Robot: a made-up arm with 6 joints. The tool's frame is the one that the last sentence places. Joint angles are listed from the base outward.
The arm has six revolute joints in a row. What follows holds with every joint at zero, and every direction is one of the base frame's. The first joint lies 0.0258 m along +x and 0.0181 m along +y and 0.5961 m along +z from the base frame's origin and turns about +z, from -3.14 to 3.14 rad. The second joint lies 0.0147 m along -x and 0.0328 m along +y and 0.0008 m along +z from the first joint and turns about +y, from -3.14 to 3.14 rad. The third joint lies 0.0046 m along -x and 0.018 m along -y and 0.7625 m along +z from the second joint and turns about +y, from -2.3 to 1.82 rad. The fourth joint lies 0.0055 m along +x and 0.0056 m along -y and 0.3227 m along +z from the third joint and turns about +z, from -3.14 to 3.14 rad. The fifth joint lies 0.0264 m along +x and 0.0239 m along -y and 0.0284 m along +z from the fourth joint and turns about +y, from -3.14 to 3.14 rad. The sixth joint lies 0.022 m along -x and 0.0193 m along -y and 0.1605 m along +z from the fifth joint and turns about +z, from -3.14 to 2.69 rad. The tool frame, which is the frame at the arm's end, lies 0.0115 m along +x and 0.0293 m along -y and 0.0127 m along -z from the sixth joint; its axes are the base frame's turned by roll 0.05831, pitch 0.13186 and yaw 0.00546 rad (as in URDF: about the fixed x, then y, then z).
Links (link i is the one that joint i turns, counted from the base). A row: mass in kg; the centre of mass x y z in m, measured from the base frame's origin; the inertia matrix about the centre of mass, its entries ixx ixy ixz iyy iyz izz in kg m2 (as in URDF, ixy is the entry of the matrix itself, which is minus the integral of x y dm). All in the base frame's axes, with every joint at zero. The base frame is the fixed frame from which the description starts. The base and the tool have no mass.
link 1: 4.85; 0.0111 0.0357 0.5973; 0.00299 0 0 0.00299 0 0.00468
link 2: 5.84; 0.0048 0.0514 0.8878; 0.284 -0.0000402 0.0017 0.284 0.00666 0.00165
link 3: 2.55; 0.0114 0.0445 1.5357; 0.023 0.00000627 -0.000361 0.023 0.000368 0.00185
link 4: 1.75; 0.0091 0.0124 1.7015; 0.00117 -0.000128 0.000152 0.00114 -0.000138 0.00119
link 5: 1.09; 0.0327 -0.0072 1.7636; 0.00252 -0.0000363 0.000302 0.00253 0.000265 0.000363
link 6: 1.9; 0.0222 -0.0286 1.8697; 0.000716 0 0 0.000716 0 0.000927
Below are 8 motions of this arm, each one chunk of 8 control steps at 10 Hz.
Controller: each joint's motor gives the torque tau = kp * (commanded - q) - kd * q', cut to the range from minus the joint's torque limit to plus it. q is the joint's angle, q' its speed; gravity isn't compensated. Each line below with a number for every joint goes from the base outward.
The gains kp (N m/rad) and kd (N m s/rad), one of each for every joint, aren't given. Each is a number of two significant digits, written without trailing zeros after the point. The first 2 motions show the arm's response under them.
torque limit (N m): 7 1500 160 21 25 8.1
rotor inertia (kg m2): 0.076 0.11 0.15 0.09 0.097 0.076
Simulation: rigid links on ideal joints. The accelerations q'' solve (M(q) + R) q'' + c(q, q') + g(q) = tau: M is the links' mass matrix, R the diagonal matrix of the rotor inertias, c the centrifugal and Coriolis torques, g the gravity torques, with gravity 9.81 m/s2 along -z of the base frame. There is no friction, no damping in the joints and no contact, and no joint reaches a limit. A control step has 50 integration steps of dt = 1/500 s. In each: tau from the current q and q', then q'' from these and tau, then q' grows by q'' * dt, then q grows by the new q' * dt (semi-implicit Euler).
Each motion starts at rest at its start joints. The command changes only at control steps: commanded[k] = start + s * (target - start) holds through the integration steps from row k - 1 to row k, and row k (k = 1, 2, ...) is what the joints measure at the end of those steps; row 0 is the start. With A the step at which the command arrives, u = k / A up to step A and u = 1 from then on. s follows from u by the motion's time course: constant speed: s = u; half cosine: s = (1 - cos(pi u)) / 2; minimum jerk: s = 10 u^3 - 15 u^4 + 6 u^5; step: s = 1 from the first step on.
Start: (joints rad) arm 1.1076 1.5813 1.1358 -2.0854 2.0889 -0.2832
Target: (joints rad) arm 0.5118 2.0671 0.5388 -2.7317 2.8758 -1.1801
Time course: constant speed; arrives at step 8
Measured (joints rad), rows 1 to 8:
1: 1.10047 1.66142 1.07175 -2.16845 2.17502 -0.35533
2: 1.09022 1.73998 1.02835 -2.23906 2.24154 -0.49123
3: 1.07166 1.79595 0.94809 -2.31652 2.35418 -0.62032
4: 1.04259 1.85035 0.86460 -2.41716 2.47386 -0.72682
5: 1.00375 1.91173 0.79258 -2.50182 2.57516 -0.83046
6: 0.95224 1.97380 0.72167 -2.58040 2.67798 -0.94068
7: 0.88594 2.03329 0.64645 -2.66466 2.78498 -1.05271
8: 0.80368 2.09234 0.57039 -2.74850 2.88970 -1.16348
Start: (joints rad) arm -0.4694 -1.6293 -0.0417 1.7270 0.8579 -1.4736
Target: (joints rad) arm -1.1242 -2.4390 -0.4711 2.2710 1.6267 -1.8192
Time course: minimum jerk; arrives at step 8
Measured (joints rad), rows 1 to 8:
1: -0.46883 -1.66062 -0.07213 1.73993 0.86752 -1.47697
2: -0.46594 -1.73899 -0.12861 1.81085 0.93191 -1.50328
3: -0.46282 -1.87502 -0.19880 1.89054 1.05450 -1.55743
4: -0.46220 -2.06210 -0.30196 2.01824 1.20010 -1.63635
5: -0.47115 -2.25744 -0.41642 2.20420 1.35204 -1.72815
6: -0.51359 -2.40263 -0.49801 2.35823 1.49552 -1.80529
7: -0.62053 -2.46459 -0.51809 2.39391 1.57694 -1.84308
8: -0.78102 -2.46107 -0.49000 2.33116 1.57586 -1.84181
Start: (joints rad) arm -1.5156 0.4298 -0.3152 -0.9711 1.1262 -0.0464
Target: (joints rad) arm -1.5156 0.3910 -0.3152 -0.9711 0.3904 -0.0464
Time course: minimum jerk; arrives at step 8
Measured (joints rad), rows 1 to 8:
1: -1.51618 0.43757 -0.31238 -0.97603 1.15870 -0.03978
2: -1.52219 0.44094 -0.29906 -0.94884 1.10848 -0.02909
3: -1.52654 0.43490 -0.29718 -0.93723 0.95869 -0.02643
4: -1.52733 0.42269 -0.30490 -0.95533 0.77386 -0.03120
5: -1.52688 0.41055 -0.31305 -0.97096 0.59362 -0.03740
6: -1.52271 0.40265 -0.31633 -0.97462 0.46202 -0.04153
7: -1.51288 0.39967 -0.31545 -0.97300 0.40388 -0.04282
8: -1.50126 0.40013 -0.31270 -0.96982 0.40310 -0.04192

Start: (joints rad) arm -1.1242 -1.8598 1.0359 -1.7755 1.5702 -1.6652
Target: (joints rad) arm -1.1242 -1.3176 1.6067 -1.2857 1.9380 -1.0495
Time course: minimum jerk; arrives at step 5
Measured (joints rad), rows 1 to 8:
1: -1.12406 -1.85685 1.03228 -1.79925 1.63134 -1.63535
2: -1.12502 -1.74068 1.12369 -1.83025 1.80505 -1.48530
3: -1.13962 -1.50852 1.37070 -1.60850 1.84709 -1.25505
4: -1.16052 -1.33257 1.60870 -1.23049 1.81444 -1.09817
5: -1.15910 -1.32203 1.66748 -1.05483 1.93634 -1.05580
6: -1.14677 -1.34278 1.62404 -1.23230 2.02976 -1.04212
7: -1.13747 -1.34324 1.60484 -1.33937 1.99449 -1.03113
8: -1.13210 -1.33944 1.61586 -1.27814 1.97990 -1.03472

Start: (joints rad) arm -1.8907 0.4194 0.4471 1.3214 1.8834 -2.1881
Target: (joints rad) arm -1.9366 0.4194 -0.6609 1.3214 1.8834 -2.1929
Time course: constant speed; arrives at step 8
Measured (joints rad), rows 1 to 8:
1: -1.88641 0.43577 0.35435 1.26276 1.92008 -2.18208
2: -1.89032 0.43897 0.22135 1.23657 1.92249 -2.17439
3: -1.90683 0.43207 0.06659 1.27577 1.91641 -2.17733
4: -1.92546 0.42696 -0.08511 1.30737 1.92470 -2.18710
5: -1.93961 0.42698 -0.22764 1.31046 1.93230 -2.19267
6: -1.95123 0.42813 -0.36839 1.30929 1.93505 -2.19288
7: -1.96224 0.42732 -0.51332 1.31876 1.93589 -2.19334
8: -1.96887 0.42543 -0.66093 1.33421 1.93514 -2.19641

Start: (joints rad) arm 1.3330 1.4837 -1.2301 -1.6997 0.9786 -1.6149
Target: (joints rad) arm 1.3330 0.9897 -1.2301 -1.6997 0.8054 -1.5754
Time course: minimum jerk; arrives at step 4
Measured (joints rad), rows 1 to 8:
1: 1.33469 1.46010 -1.21531 -1.67448 1.00300 -1.61274
2: 1.33885 1.27816 -1.16638 -1.56057 0.96233 -1.61245
3: 1.33985 1.05016 -1.21396 -1.62566 0.80291 -1.60124
4: 1.33792 0.97216 -1.31589 -1.82100 0.77214 -1.56236
5: 1.33844 0.99701 -1.28319 -1.78661 0.85679 -1.53909
6: 1.33561 1.01588 -1.22565 -1.66736 0.85136 -1.56000
7: 1.33235 1.01338 -1.22868 -1.67323 0.83673 -1.57982
8: 1.32980 1.00624 -1.25002 -1.72291 0.83767 -1.57404

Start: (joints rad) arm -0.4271 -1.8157 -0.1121 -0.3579 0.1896 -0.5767
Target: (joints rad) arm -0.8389 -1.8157 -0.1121 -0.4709 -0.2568 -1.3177
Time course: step
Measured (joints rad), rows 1 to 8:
1: -0.42126 -1.82866 -0.12283 -0.45682 -0.26689 -0.98997
2: -0.42851 -1.86010 -0.19103 -0.51802 -0.37900 -1.41283
3: -0.45105 -1.86181 -0.19184 -0.49621 -0.29643 -1.41996
4: -0.48013 -1.84417 -0.15506 -0.48122 -0.27246 -1.31905
5: -0.51577 -1.83846 -0.14271 -0.47729 -0.26290 -1.29261
6: -0.55846 -1.84438 -0.15511 -0.48362 -0.27853 -1.31023
7: -0.60903 -1.84930 -0.16580 -0.48985 -0.29279 -1.32201
8: -0.66625 -1.84836 -0.16382 -0.48898 -0.28813 -1.32117

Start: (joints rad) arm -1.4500 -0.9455 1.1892 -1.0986 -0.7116 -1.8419
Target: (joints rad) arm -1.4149 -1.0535 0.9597 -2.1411 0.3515 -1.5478
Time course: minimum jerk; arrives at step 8
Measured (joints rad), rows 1 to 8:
1: -1.44934 -0.96373 1.19965 -1.12388 -0.72382 -1.84244
2: -1.44983 -0.97865 1.16796 -1.21536 -0.64612 -1.82642
3: -1.45399 -0.99587 1.12962 -1.39922 -0.42922 -1.78058
4: -1.46144 -1.01831 1.08142 -1.64205 -0.16488 -1.71521
5: -1.46766 -1.04434 1.02308 -1.87281 0.08488 -1.64381
6: -1.46783 -1.06753 0.96953 -2.04718 0.27808 -1.58036
7: -1.46144 -1.08075 0.93894 -2.13723 0.37519 -1.54036
8: -1.45060 -1.08165 0.93678 -2.14885 0.38023 -1.53051

